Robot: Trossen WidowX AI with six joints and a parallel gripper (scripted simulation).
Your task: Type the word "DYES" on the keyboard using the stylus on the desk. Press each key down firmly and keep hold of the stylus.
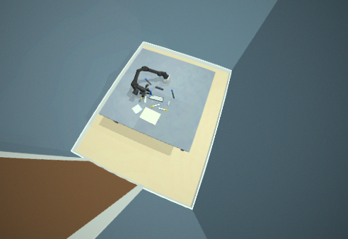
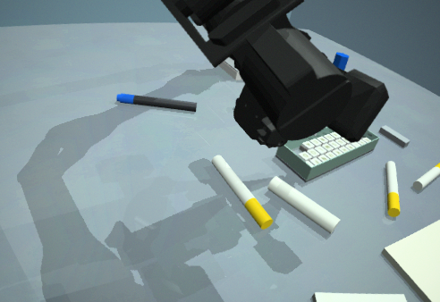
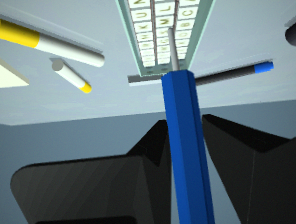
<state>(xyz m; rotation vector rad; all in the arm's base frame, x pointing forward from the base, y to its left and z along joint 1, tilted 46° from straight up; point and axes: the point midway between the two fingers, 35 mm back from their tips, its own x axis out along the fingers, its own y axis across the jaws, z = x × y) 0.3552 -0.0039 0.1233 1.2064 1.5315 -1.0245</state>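
Right now my gripper tip is 1 cm past the keyboard, 7 cm to the right of it and 9 cm above it. Also, from my gripper tip: white cylinder 8 cm ahead, 6 cm to the right, 10 cm below; blue stylus 1 cm below; stylus tip 5 cm below.
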